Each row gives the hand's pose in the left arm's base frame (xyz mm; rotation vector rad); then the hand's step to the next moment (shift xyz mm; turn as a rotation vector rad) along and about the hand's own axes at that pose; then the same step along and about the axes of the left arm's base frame.
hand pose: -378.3 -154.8 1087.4 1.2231 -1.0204 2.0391
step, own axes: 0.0 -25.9 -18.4 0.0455 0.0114 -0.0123
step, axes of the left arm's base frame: 10.8 29.7 3.0 -0.0345 0.0069 0.0334
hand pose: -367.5 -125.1 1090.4 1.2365 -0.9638 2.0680
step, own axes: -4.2 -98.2 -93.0 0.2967 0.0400 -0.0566
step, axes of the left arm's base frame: 27.2 132.5 -4.3 -0.1872 0.0467 0.2358
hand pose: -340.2 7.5 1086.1 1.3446 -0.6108 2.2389
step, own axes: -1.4 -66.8 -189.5 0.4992 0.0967 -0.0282
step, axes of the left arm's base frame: -91.5 163.5 -72.6 -0.2858 0.0160 0.4212
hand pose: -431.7 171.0 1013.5 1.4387 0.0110 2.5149
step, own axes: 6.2 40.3 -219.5 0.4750 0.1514 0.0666
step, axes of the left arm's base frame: -197.9 -12.8 -102.5 -0.2047 -0.0530 0.4564
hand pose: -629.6 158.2 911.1 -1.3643 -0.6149 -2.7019
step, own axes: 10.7 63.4 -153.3 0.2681 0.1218 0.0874
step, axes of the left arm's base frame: -109.2 -113.8 -52.4 -0.0696 -0.0448 0.2958
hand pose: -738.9 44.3 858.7 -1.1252 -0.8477 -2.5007
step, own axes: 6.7 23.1 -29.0 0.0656 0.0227 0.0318
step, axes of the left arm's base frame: -10.9 -36.0 -1.0 -0.0141 0.0010 0.0750
